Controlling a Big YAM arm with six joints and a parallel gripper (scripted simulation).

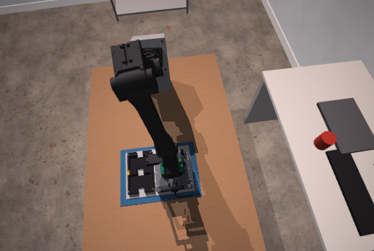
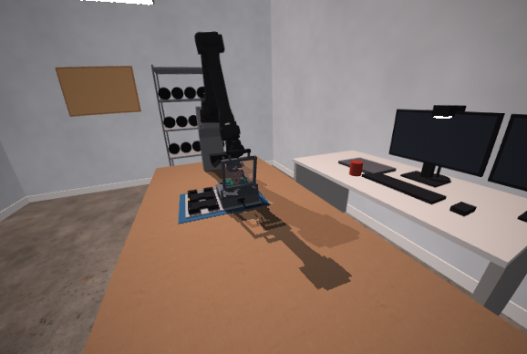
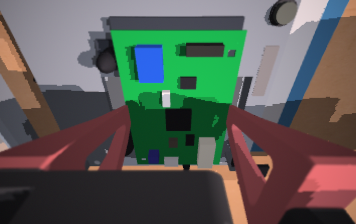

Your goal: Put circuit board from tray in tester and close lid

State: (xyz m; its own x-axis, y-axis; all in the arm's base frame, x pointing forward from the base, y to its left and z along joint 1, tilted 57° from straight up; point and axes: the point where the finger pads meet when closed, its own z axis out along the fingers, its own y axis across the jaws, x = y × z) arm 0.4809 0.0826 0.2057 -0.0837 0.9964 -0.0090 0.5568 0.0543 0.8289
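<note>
The green circuit board lies right at my hand. The rest, counted from my hand: clear lid: 12 cm ahead, 2 cm to the left, 9 cm above.
</note>
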